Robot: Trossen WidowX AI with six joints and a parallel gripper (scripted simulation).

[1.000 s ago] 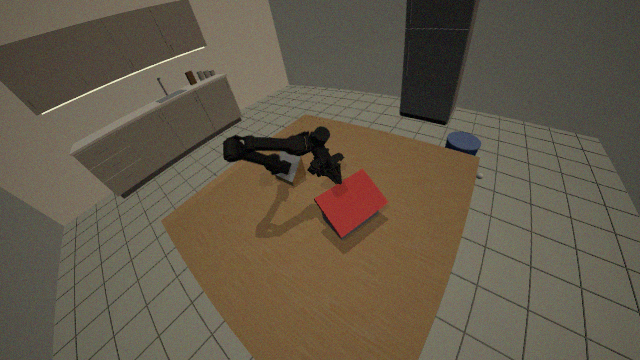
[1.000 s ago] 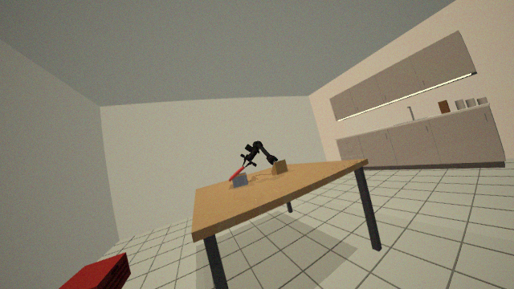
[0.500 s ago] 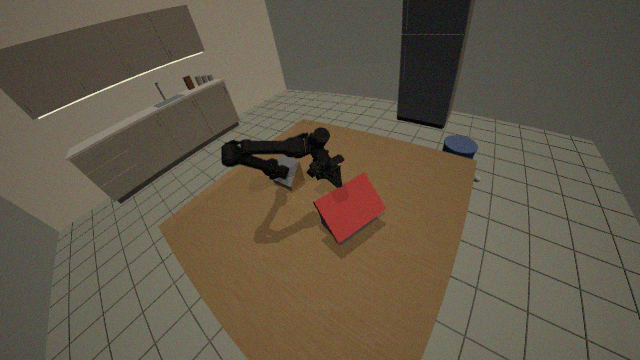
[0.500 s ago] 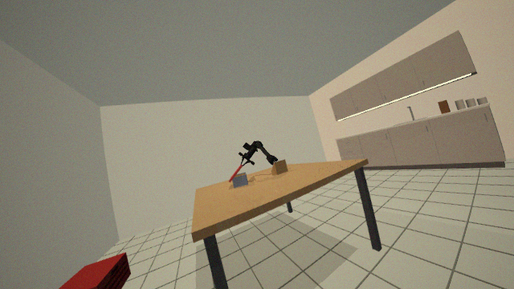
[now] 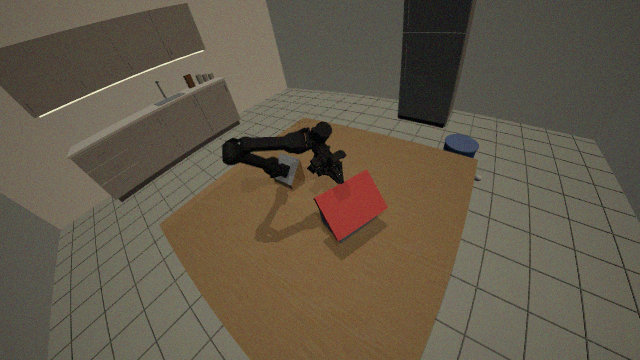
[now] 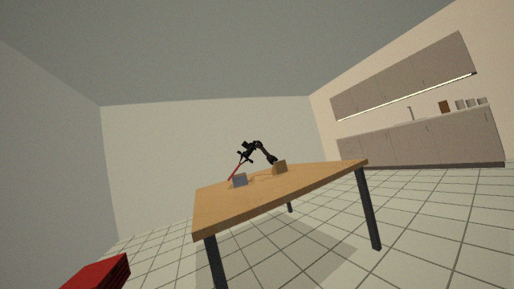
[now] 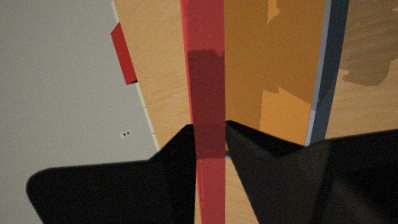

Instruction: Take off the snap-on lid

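The lid is 6 cm ahead of my gripper tip, 2 cm to the right of it and 5 cm below it. Round my gripper tip: storage box: 3 cm ahead, 1 cm to the right, 15 cm below.
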